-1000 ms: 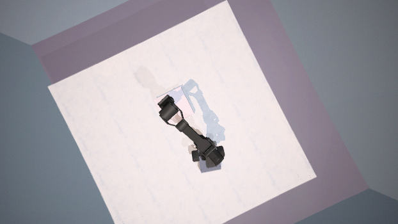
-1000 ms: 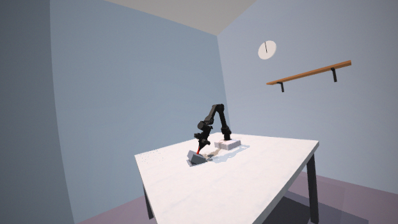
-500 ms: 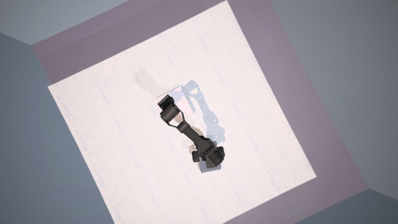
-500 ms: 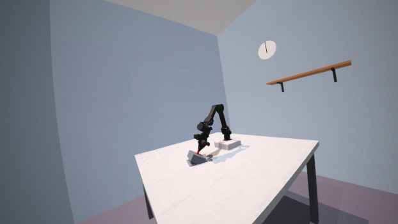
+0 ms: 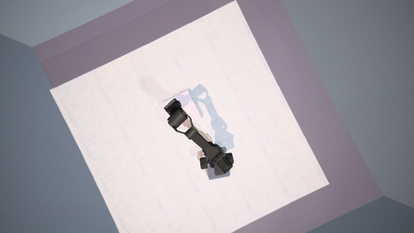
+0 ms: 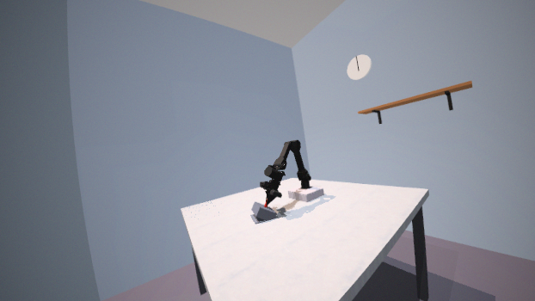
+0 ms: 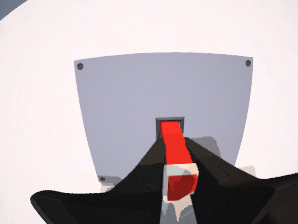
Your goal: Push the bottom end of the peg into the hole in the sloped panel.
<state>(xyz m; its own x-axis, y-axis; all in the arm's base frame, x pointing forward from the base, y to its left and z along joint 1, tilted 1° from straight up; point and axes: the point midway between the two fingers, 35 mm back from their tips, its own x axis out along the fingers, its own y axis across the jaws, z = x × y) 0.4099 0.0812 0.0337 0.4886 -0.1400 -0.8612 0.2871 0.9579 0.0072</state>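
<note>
Now: gripper tip 1 cm below the red peg and 1 cm past it. Round my gripper tip: grey sloped panel: 4 cm below, 2 cm ahead, 1 cm to the right.
</note>
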